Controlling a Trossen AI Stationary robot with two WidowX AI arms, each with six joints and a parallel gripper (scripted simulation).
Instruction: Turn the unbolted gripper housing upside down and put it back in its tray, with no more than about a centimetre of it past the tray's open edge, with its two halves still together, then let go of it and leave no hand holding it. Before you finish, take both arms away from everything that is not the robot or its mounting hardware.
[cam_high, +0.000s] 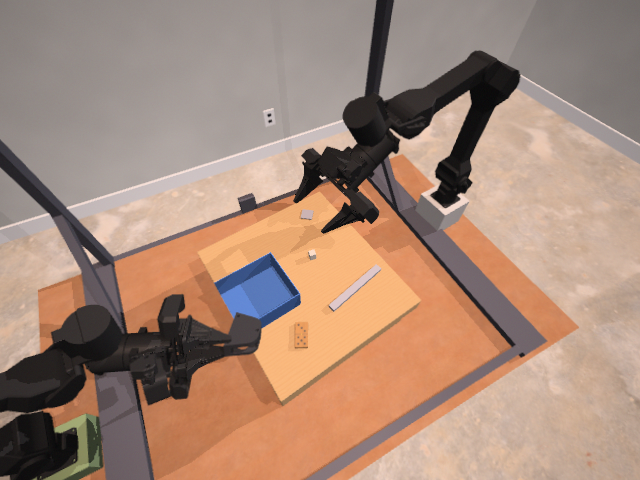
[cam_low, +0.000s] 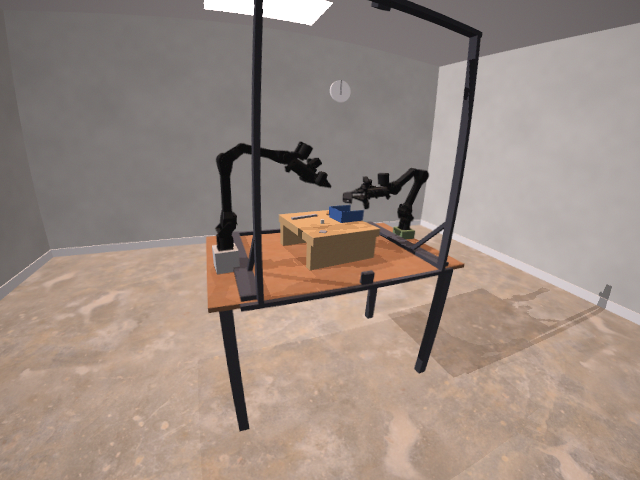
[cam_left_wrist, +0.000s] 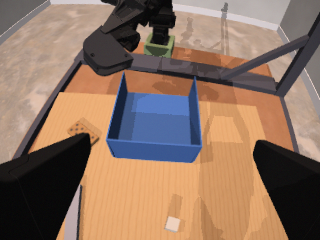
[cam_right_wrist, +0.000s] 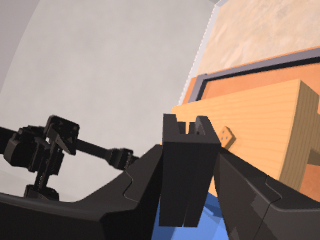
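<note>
Now: the gripper housing 60 mm to the left of my right hand and 10 mm below it. From my right hand the other things lie so: wooden platform (80 mm behind, 240 mm to the left, 170 mm below); then blue tray (70 mm behind, 150 mm to the left, 90 mm below); then small cube (100 mm behind, 280 mm to the left, 100 mm below).
</note>
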